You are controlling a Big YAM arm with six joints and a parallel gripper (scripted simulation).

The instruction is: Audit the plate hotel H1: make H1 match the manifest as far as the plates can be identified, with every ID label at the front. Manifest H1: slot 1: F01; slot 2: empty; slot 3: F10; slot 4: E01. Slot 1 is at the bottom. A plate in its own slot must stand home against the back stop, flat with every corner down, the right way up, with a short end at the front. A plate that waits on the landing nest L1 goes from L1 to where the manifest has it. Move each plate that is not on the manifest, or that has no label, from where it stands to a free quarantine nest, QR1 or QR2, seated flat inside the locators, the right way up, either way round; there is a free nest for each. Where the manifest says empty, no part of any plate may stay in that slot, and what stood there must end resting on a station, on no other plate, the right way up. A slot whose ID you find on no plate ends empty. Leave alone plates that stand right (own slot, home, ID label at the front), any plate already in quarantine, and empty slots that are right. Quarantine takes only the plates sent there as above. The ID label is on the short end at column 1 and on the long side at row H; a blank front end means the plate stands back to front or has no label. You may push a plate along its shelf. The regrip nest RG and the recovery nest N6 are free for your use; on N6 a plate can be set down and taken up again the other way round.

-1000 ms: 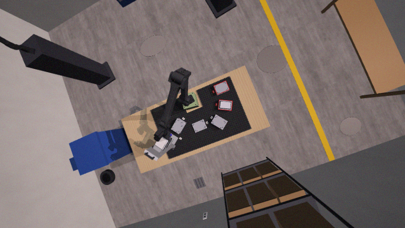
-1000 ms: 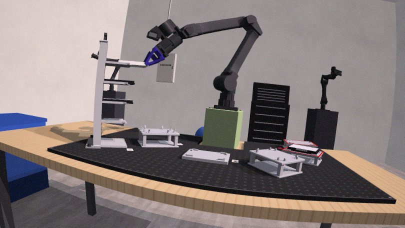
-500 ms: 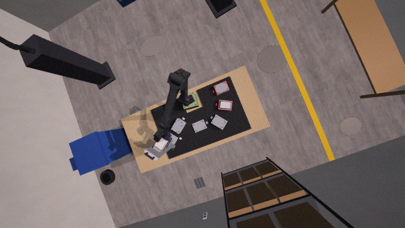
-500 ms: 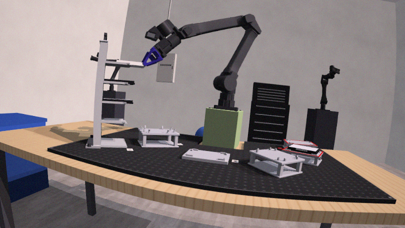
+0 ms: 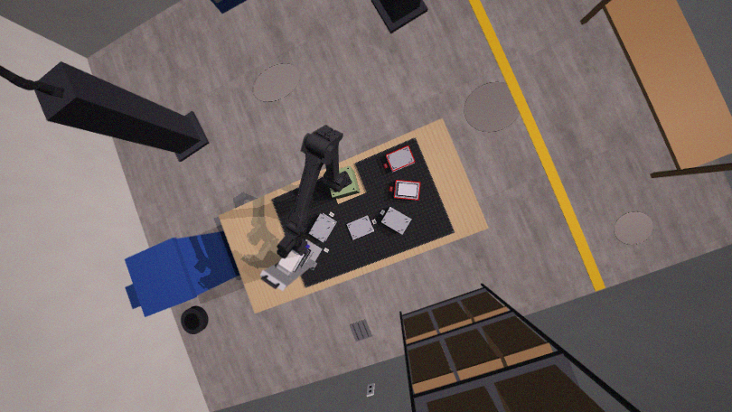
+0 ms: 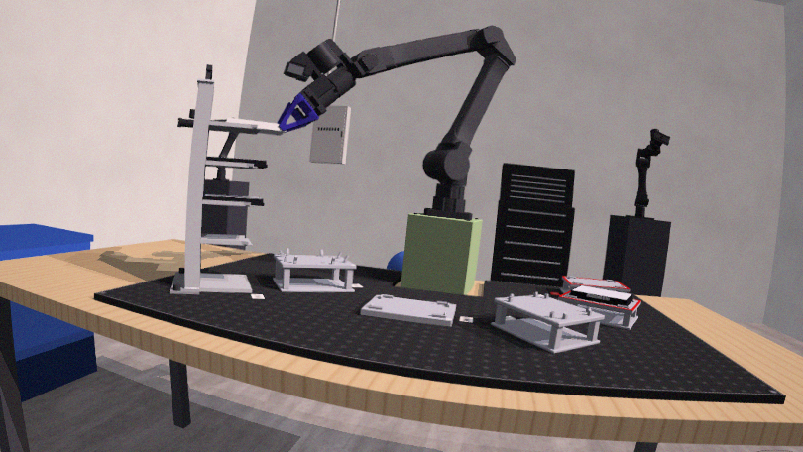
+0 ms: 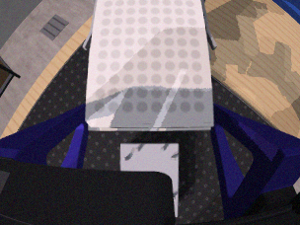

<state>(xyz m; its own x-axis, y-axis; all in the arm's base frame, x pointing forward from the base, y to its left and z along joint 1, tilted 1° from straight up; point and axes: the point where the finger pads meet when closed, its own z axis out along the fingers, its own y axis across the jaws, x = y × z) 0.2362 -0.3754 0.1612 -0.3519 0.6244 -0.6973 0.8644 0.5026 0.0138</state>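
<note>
My hand is 3 cm short of the white well plate and 5 cm to the left of it. Round my hand: hotel base: 6 cm ahead, 10 cm to the right, 34 cm below; plate hotel H1: 8 cm ahead, 15 cm to the right, 14 cm below; regrip nest RG: 5 cm behind, 8 cm to the left, 28 cm below.
</note>
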